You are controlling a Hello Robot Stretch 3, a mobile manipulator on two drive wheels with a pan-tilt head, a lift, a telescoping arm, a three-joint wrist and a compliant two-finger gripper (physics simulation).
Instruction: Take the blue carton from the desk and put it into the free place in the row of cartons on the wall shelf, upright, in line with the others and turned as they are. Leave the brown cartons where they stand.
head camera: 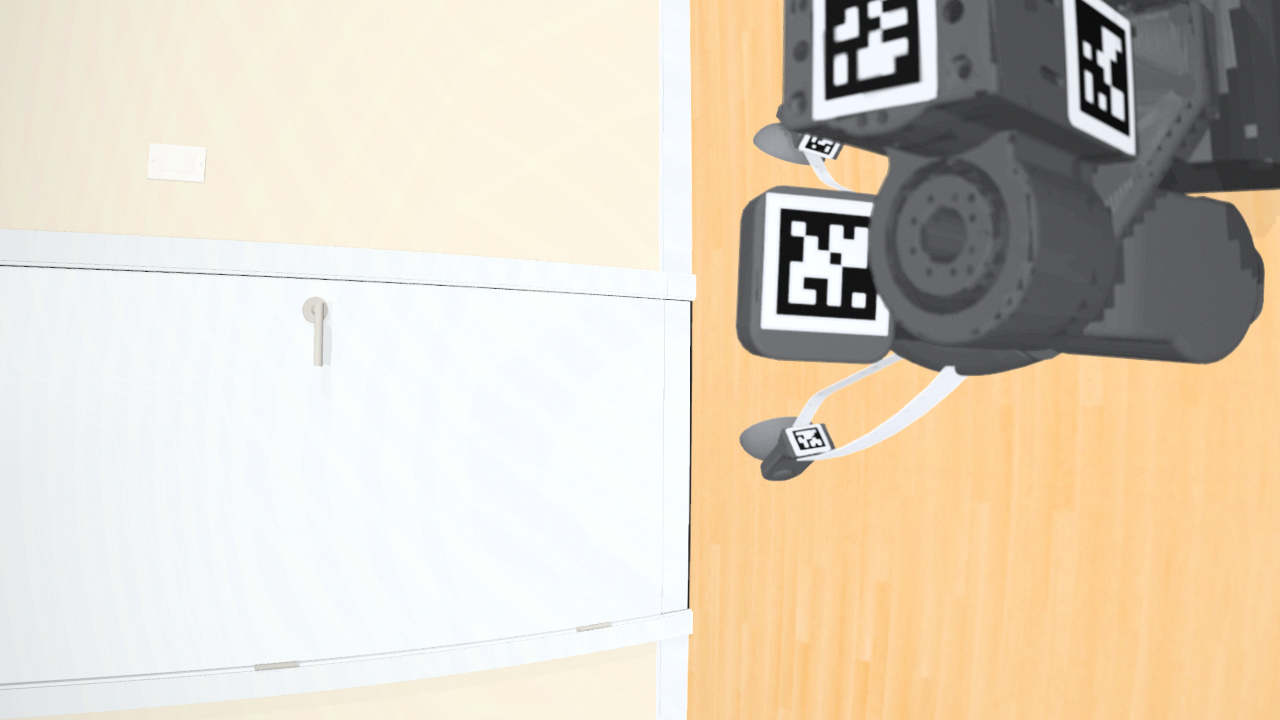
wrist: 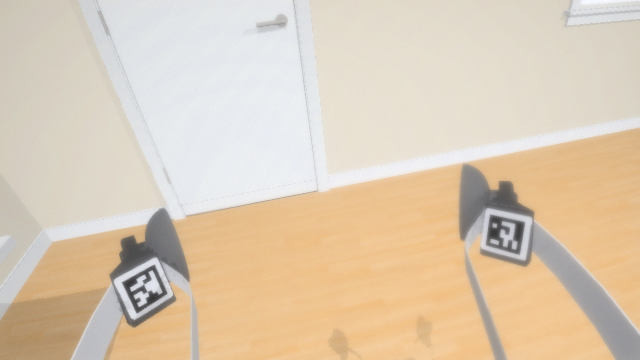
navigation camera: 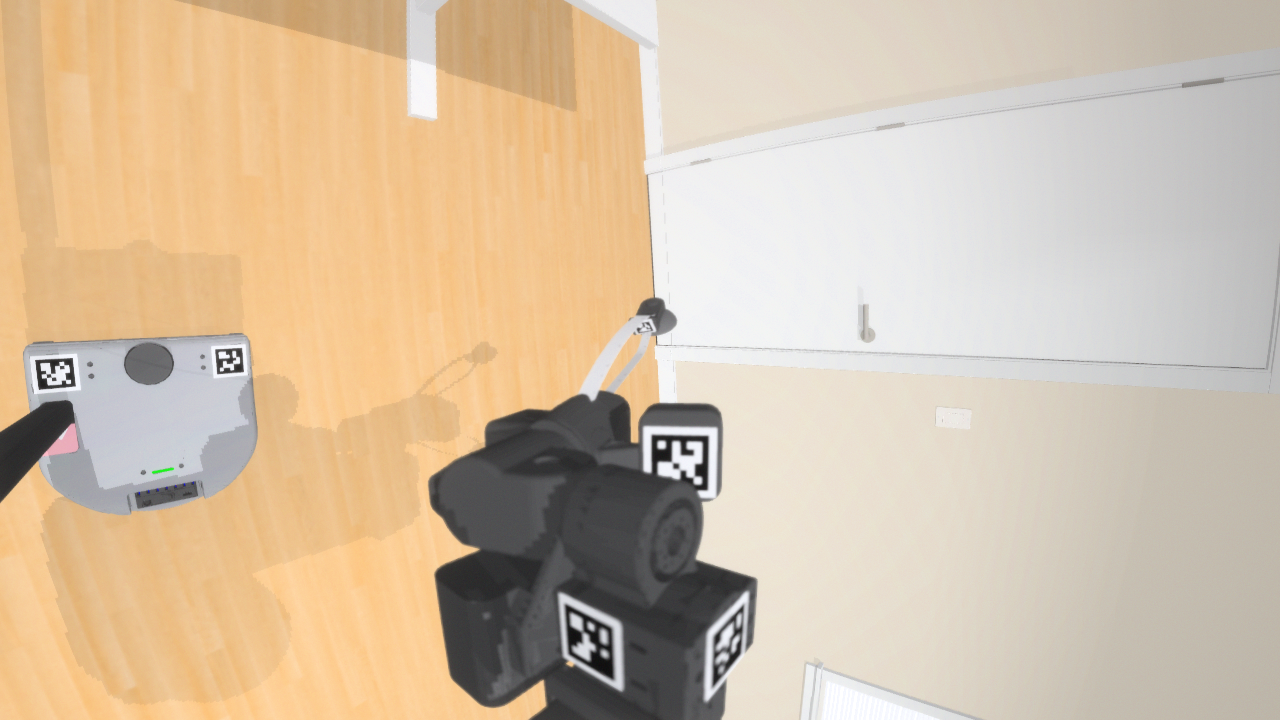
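Where they show: gripper, fingertip midpoint: (wrist: pixel 319 212) (navigation camera: pixel 661 399); robot's base, origin of the base link: (navigation camera: pixel 150 361).
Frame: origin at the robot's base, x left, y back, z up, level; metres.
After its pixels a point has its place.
My gripper (head camera: pixel 776 294) {y 0.022, x -0.389, z 0.976 m} (wrist: pixel 319 212) {y 0.022, x -0.389, z 0.976 m} is open, with its two fingers wide apart and no thing between them. It hangs over the wooden floor, facing a wall with a white door. In the navigation camera view one fingertip shows near the foot of the door, and the other finger is hidden behind the wrist. Part of the white desk (navigation camera: pixel 422 80) {y -0.740, x -0.609, z 0.025 m}, a leg foot, shows at the top of the navigation camera view. The blue carton, the brown cartons and the wall shelf do not show in these views.
The white door (head camera: pixel 492 465) {y -0.313, x -1.710, z 0.532 m} (navigation camera: pixel 984 232) {y -0.331, x -1.708, z 1.299 m} (wrist: pixel 215 110) {y -0.369, x -1.705, z 0.581 m} has a lever handle. A wall switch (head camera: pixel 176 162) {y 0.275, x -1.767, z 1.222 m} (navigation camera: pixel 953 417) {y 0.272, x -1.767, z 1.221 m} is beside it. A window frame (navigation camera: pixel 811 689) {y 1.633, x -1.862, z 0.793 m} (wrist: pixel 600 19) {y 1.716, x -1.868, z 0.773 m} is further along the wall. The robot's base (navigation camera: pixel 152 420) {y 0.097, x 0.005, z 0.160 m} stands on the wooden floor (head camera: pixel 984 555) {y -0.370, x -0.848, z 0.001 m}.
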